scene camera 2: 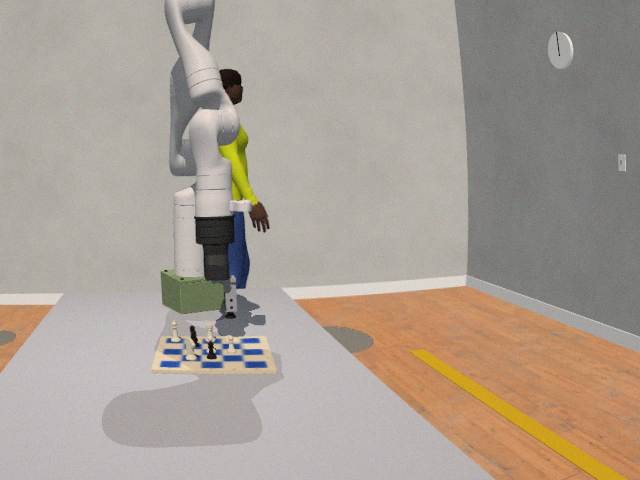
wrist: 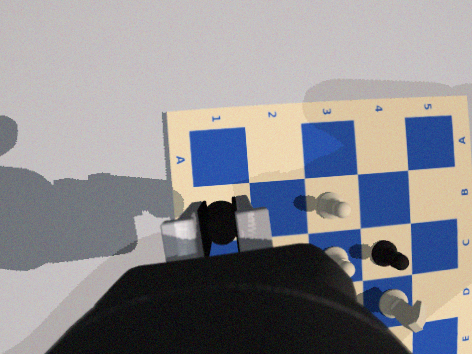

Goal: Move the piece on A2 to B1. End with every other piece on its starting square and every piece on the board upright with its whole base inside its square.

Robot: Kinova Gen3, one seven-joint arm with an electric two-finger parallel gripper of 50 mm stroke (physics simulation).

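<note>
My gripper is shut on a black piece. It holds the piece above the far, row 1 side of the board. In the wrist view the piece overlaps the B1 area, with blue C1 just below it; its underside is hidden. Square A2 is bare. A white piece stands on B3.
Other pieces on the board include a black one on C4, a white knight on D4, a white one on C3, and a black one farther back. A green base block stands behind.
</note>
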